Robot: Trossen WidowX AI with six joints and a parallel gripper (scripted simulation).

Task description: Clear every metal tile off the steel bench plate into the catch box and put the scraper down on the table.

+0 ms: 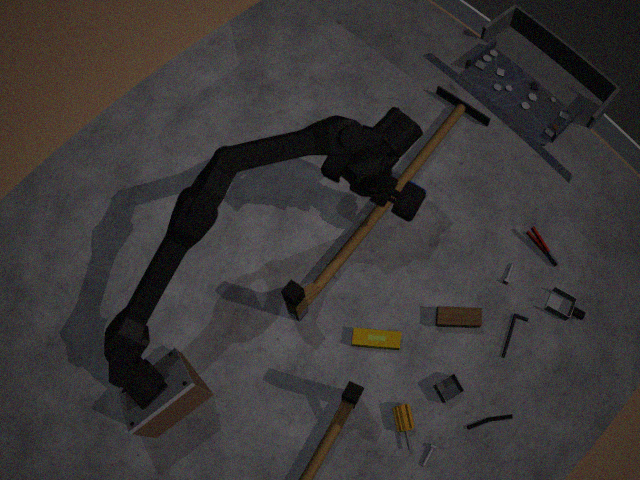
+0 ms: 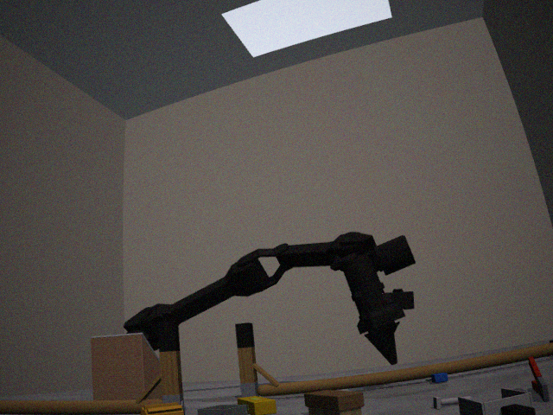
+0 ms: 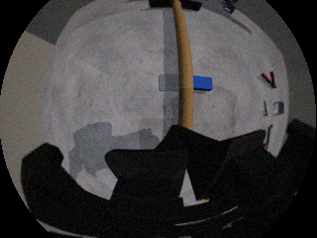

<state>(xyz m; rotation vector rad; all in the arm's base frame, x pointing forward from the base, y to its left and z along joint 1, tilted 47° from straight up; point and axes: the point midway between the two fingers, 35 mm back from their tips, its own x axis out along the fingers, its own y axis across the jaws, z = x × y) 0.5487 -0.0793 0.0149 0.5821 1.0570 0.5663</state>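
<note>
The long scraper is 2 cm to the right of my gripper tip, 2 cm ahead of it and 2 cm above it. Round my gripper tip: grey box 34 cm to the right, 20 cm behind, 3 cm below; yellow block 22 cm behind, 18 cm to the right, 2 cm below; hex key 38 cm to the right, 4 cm below, 2 cm behind.
</note>
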